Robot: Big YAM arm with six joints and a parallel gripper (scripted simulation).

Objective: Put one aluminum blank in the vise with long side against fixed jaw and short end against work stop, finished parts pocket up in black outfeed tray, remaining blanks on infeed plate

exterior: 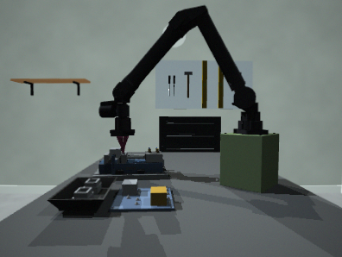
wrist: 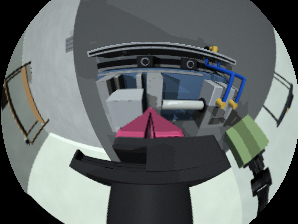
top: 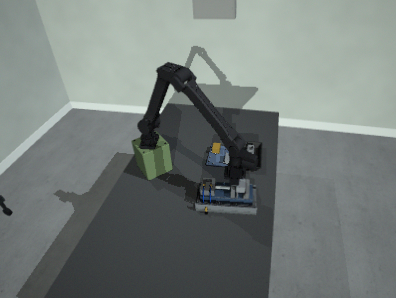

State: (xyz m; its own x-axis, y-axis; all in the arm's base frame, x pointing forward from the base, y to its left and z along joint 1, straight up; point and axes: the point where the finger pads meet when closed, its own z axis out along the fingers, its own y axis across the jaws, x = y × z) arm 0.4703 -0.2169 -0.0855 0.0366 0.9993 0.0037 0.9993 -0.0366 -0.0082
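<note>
Now: hand 3 cm short of the gray aluminum blank and 1 cm above it. Also, from my hand: vise (6 cm below, 4 cm behind); yellow brass blank (38 cm to the left, 11 cm behind, 8 cm below).
</note>
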